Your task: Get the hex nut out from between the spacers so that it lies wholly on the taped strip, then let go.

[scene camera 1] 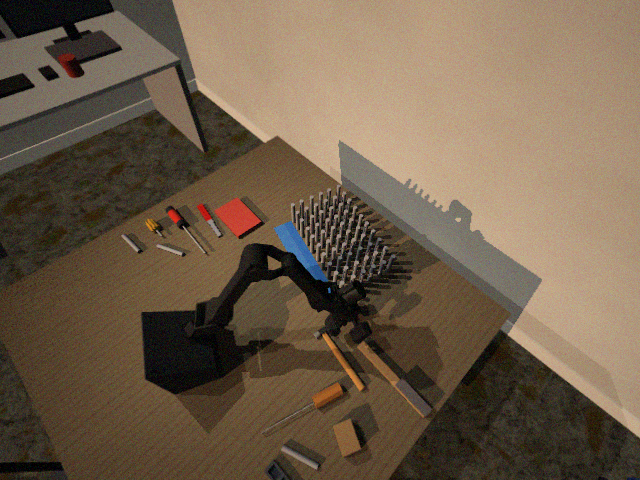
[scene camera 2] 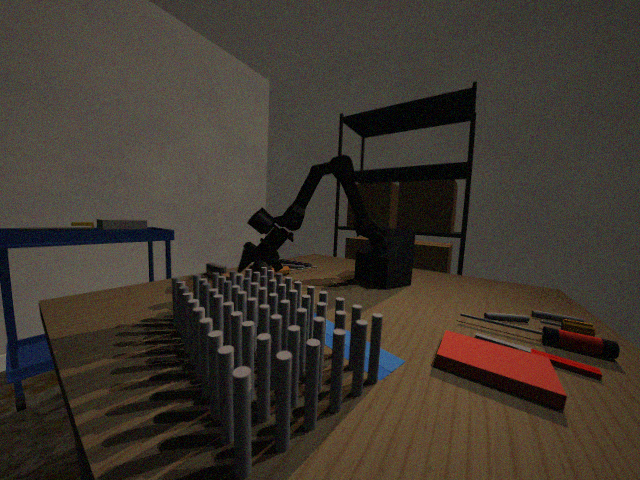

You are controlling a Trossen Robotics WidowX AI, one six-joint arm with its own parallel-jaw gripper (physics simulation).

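Pixels of known places: gripper, between the fingertips: (scene camera 1: 365,322); arm's base, origin of its link: (scene camera 1: 194,330) (scene camera 2: 381,248).
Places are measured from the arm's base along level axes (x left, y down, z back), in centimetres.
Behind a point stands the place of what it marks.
Observation:
The grey spacers (scene camera 1: 341,232) (scene camera 2: 283,403) stand upright in dense rows. The taped strip (scene camera 1: 294,240) @[x 11.6, y 14.6, z -48.9 cm] (scene camera 2: 385,364) @[x 19.3, y 14.6, z -49.7 cm] is blue and lies flat along one side of the rows; the arm covers its near end in the scene camera 1 view. I cannot make out the hex nut in either view; spacers or the arm may hide it. My gripper (scene camera 1: 345,330) (scene camera 2: 257,265) is open and empty. It is low, beyond the end of the spacer rows in the scene camera 2 view, near the hammer. Its exact height is unclear.
A hammer (scene camera 1: 342,360) @[x -34.8, y 12.7, z -28.8 cm] and a wooden-handled file (scene camera 1: 395,379) @[x -50.2, y 12.8, z -36.8 cm] lie close to the gripper. An orange screwdriver (scene camera 1: 328,395) @[x -39.1, y 11.0, z -18.0 cm] and a wooden block (scene camera 1: 346,437) @[x -50.2, y 10.4, z -14.1 cm] lie farther off. A red box (scene camera 1: 238,217) @[x 34.7, y 12.5, z -38.5 cm] (scene camera 2: 498,366) @[x 36.1, y 12.5, z -42.0 cm] and a red screwdriver (scene camera 1: 176,217) @[x 50.5, y 11.2, z -19.9 cm] (scene camera 2: 578,342) @[x 51.7, y 12.5, z -21.7 cm] lie past the strip's far end.

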